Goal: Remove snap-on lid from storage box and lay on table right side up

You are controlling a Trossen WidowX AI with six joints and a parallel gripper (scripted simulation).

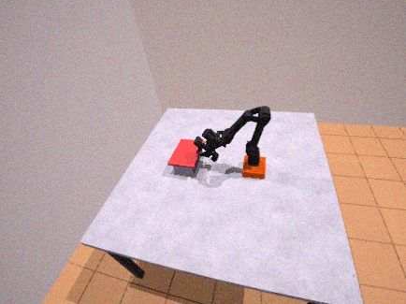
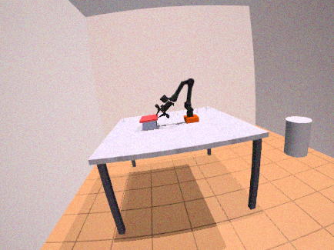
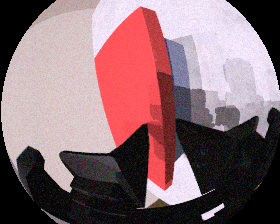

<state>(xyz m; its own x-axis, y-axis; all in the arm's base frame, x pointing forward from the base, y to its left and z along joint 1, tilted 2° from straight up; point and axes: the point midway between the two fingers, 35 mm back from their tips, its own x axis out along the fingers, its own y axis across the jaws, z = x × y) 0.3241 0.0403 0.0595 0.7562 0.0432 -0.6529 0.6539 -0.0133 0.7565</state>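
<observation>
The lid is 80 mm ahead of my gripper tip. Also, from my gripper tip: storage box (80 mm ahead, 40 mm below).
</observation>
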